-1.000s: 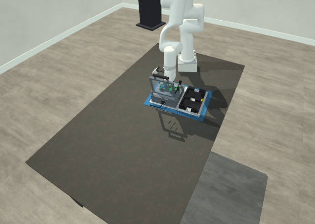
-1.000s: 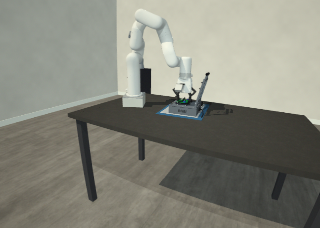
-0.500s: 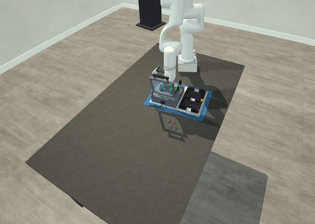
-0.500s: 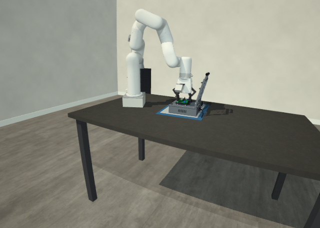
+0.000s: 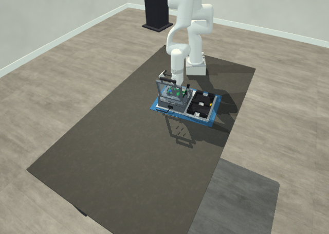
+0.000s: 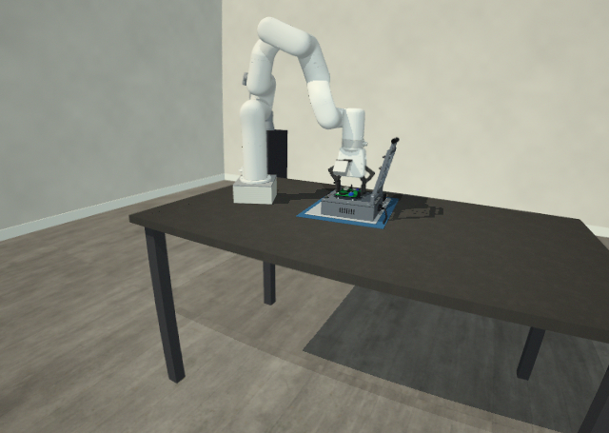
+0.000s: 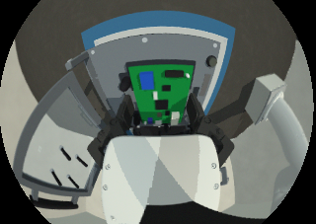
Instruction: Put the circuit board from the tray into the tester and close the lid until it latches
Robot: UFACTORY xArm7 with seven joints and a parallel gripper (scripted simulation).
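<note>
My hand is 1 cm above the green circuit board. Also, from my hand: tester plate: 1 cm to the left, 1 cm below; then tester: 2 cm ahead, 4 cm to the left, 3 cm above; then latch hook: 8 cm behind, 4 cm to the left, 1 cm above.
</note>
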